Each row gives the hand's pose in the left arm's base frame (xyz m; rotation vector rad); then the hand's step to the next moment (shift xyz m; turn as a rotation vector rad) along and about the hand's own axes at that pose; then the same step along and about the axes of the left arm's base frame.
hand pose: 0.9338 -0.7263 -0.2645 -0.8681 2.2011 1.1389
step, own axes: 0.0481 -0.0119 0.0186 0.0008 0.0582 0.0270
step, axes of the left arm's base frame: -0.0206 -0.0042 -0.0486 -0.0392 0.0483 0.0155
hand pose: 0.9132 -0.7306 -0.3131 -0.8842 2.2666 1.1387
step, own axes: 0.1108 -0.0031 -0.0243 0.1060 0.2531 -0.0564
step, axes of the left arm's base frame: -0.0771 -0.0592 -0.0586 -0.2600 0.0321 0.0992
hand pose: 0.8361 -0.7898 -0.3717 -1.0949 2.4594 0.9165
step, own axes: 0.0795 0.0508 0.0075 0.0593 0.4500 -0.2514
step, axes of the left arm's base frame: -0.0908 -0.0136 -0.0232 -0.3779 0.0296 0.3543
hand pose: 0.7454 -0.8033 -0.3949 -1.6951 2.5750 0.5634
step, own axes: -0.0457 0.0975 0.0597 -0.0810 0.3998 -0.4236
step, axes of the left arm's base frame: -0.0791 0.0926 -0.0183 -0.2426 0.0850 0.5289
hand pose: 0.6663 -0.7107 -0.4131 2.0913 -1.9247 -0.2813
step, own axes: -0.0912 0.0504 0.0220 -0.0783 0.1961 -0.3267
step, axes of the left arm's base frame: -0.0629 0.0855 -0.0082 -0.0831 0.0891 0.3694
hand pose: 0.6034 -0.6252 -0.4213 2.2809 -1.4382 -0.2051
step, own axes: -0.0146 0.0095 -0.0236 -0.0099 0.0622 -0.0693
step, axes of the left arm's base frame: -0.0062 0.0161 0.0237 -0.0316 0.0054 0.0880
